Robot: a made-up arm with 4 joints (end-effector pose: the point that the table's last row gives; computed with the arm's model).
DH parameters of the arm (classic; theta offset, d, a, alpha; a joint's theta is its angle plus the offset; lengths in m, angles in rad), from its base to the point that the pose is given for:
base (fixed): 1.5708 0.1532 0 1.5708
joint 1: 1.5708 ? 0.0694 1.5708
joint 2: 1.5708 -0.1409 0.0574 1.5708
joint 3: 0 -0.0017 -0.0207 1.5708
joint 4: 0 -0.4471 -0.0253 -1.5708
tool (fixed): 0 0.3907 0 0
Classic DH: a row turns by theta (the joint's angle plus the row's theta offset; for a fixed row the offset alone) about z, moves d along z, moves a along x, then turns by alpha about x.
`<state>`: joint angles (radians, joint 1 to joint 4).
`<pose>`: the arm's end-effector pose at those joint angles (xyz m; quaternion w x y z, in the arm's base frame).
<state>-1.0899 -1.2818 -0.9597 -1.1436</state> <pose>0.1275 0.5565 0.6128 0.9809 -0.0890 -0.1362 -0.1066</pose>
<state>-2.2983 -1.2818 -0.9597 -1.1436</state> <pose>0.1275 0.6271 -0.2042 0.7567 -0.6305 -0.1727 -0.0103</pose>
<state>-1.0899 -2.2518 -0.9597 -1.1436</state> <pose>-0.3969 0.3098 0.4841 0.8825 0.0006 -0.3689 0.2919</pose>
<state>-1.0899 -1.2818 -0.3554 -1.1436</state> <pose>0.1011 0.6238 0.2921 0.9255 -0.3674 -0.0902 -0.0177</pose>
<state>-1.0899 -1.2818 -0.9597 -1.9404</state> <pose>0.4220 0.4832 0.6008 0.9569 -0.0407 0.2550 -0.1328</pose>
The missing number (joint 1, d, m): 0.1293
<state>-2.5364 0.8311 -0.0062 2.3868</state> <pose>-0.2364 -0.2420 -0.0382 0.2093 -0.6810 -0.2090 0.6699</pose>
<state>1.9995 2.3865 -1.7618 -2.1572</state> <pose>-0.3230 0.3021 -0.3010 0.1477 0.3931 -0.9076 0.0050</pose>
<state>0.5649 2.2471 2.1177 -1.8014</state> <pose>0.3996 -0.3260 0.5530 0.2598 -0.1252 -0.1859 -0.9393</pose>
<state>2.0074 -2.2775 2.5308 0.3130</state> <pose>-0.1048 0.4487 -0.3015 0.7130 -0.3571 -0.6020 0.0404</pose>
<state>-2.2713 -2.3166 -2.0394 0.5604</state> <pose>-0.4888 0.2862 0.0688 0.6236 0.2137 -0.7122 0.2413</pose>
